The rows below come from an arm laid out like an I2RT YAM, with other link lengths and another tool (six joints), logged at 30 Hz.
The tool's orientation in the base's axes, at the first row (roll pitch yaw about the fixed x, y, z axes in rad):
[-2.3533 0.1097 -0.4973]
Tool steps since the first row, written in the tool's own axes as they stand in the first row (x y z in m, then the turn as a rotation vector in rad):
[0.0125 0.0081 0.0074 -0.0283 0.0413 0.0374]
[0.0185 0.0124 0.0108 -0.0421 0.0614 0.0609]
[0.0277 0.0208 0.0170 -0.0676 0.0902 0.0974]
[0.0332 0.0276 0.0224 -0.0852 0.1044 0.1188]
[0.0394 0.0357 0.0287 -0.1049 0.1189 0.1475]
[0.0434 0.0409 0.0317 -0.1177 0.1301 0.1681]
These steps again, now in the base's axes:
[0.0096 -0.0058 -0.0123 -0.0313 0.0140 -0.0522]
[0.0141 -0.0089 -0.0183 -0.0451 0.0244 -0.0814]
[0.0204 -0.0140 -0.0296 -0.0692 0.0438 -0.1244]
[0.0239 -0.0170 -0.0388 -0.0845 0.0580 -0.1475]
[0.0277 -0.0205 -0.0496 -0.0999 0.0778 -0.1757]
[0.0299 -0.0235 -0.0558 -0.1100 0.0910 -0.1966]

